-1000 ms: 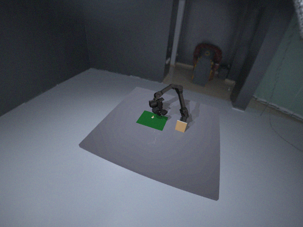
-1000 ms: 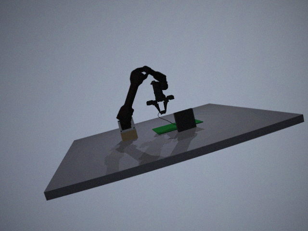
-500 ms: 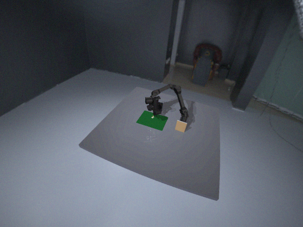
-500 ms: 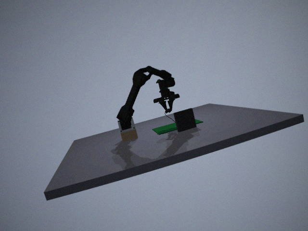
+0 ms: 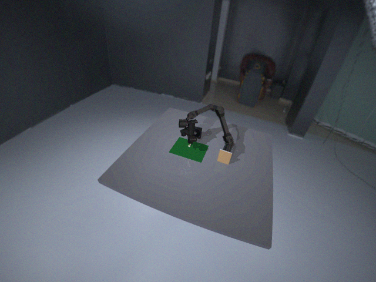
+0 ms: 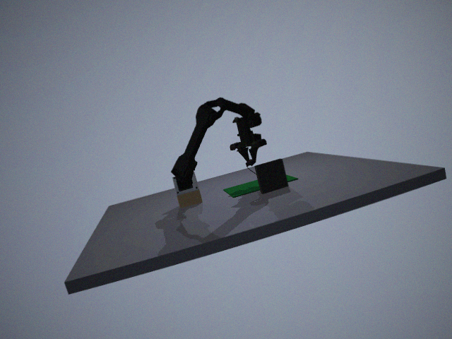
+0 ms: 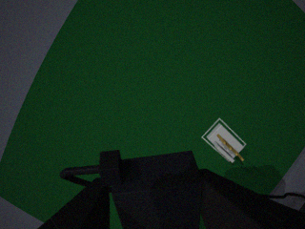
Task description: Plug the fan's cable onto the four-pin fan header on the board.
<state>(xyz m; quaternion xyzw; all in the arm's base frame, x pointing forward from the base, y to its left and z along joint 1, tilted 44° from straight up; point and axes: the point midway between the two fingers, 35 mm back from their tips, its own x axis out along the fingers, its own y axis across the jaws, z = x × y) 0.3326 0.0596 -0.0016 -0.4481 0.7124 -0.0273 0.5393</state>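
The green board lies 120 mm below my gripper tip and 30 mm to the right of it. The rest, counted from my gripper tip: dark square fan 220 mm to the right, 50 mm below, 20 mm ahead; fan plug 10 mm to the right, 10 mm behind.
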